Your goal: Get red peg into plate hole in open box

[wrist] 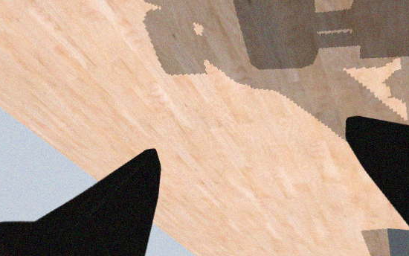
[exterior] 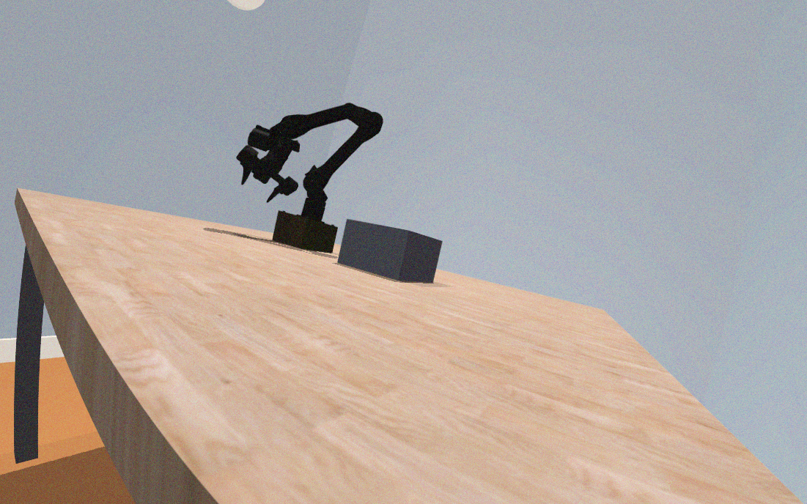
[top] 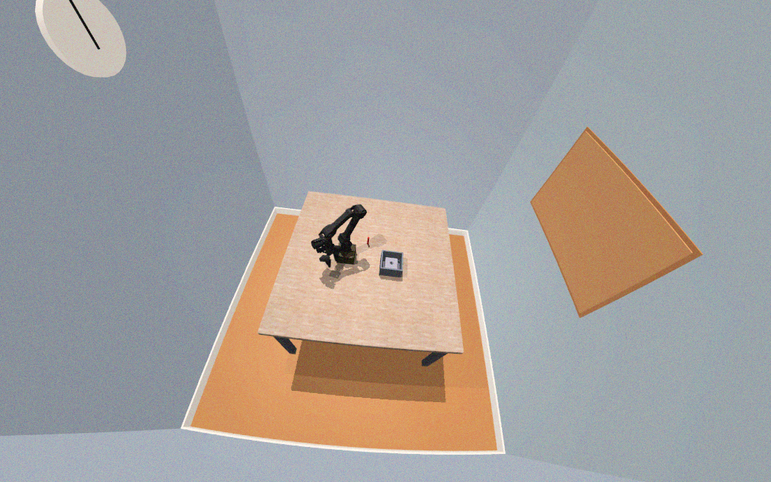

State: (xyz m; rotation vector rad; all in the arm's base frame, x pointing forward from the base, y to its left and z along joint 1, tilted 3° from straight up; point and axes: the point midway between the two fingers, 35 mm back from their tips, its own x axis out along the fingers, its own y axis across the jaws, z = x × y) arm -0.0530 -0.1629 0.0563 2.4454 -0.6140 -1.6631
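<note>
Right now my gripper tip is 320 mm to the right of the red peg, 190 mm short of it and 80 mm above it. Round my gripper tip: dark grey box (390 mm ahead, 140 mm to the left, 90 mm below).
</note>
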